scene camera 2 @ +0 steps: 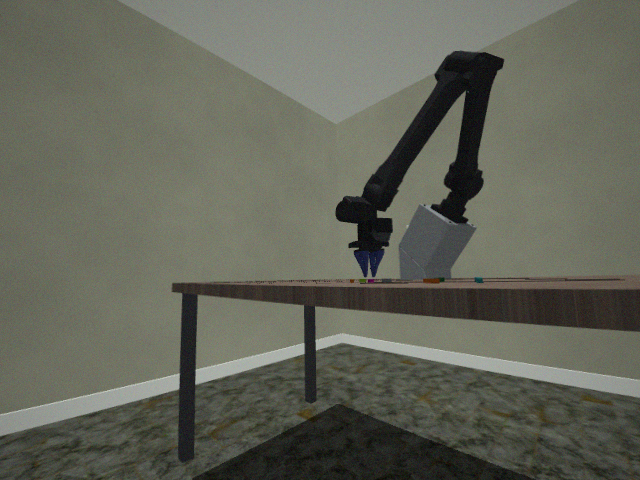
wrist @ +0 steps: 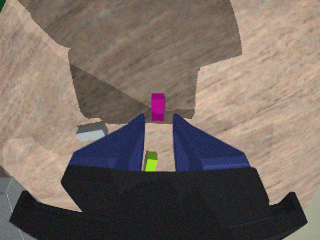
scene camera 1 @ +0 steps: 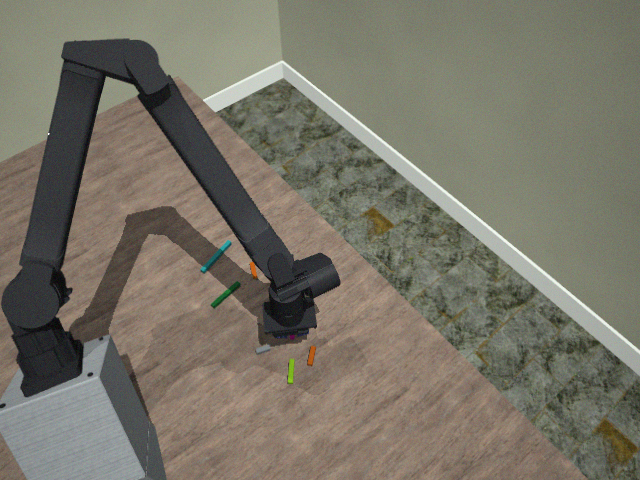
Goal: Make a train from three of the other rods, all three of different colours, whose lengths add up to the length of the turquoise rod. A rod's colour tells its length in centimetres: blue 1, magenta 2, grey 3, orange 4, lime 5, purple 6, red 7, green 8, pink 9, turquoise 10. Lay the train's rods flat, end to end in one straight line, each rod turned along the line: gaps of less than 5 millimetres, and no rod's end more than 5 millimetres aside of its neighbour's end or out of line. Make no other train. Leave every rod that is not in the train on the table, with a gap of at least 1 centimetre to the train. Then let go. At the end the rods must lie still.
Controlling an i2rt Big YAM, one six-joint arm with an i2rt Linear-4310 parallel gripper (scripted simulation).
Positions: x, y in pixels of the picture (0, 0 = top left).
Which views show the gripper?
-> Scene camera 2, the wrist view and scene camera 1: all of them.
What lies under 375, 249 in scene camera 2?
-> The gripper.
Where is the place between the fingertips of the gripper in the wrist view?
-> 158, 120
